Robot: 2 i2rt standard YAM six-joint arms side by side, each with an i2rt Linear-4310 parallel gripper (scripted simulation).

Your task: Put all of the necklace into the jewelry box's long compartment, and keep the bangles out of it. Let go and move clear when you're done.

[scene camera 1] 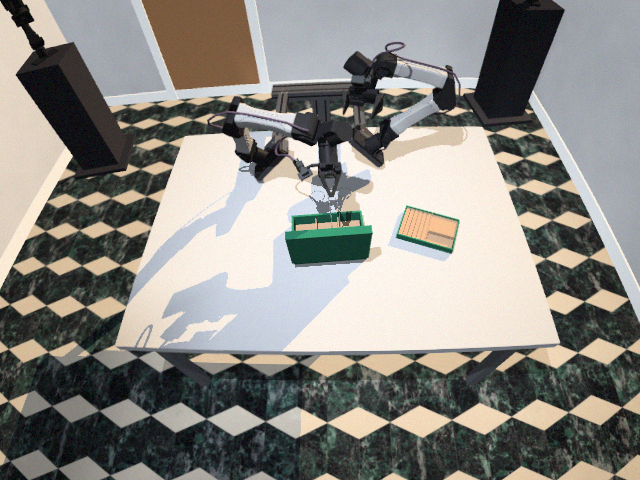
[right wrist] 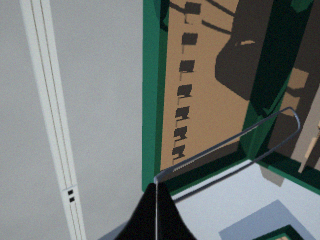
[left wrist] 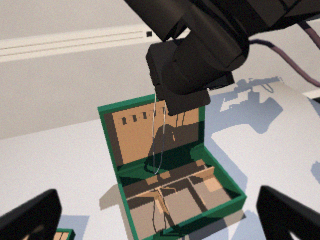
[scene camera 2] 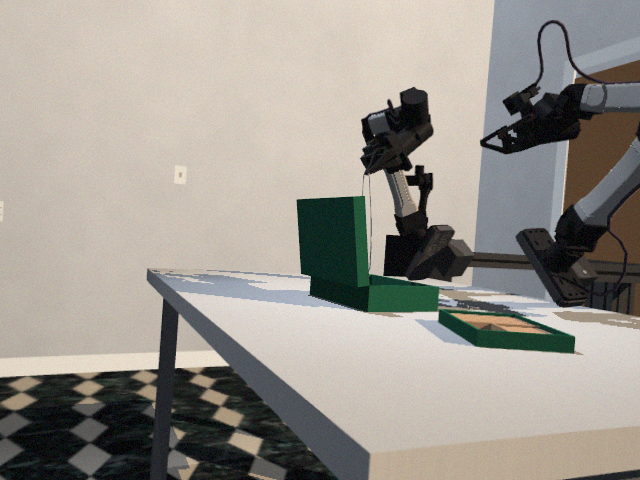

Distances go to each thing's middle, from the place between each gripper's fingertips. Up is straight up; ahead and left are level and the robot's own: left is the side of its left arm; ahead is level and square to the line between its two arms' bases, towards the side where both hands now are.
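Green jewelry box (scene camera 2: 333, 247): 20 mm to the right of my right hand (scene camera 2: 366, 174), 20 mm behind it and 190 mm below it. Shallow green tray (scene camera 2: 484, 329), also counted from my right hand: 20 mm behind, 370 mm to the left, 300 mm below.
With respect to the green jewelry box, my left hand (scene camera 2: 488, 139) is 23 cm short of it, 15 cm to the left of it and 28 cm above it. The shallow green tray is 23 cm ahead of my left hand, 24 cm to the left of it and 39 cm below it.
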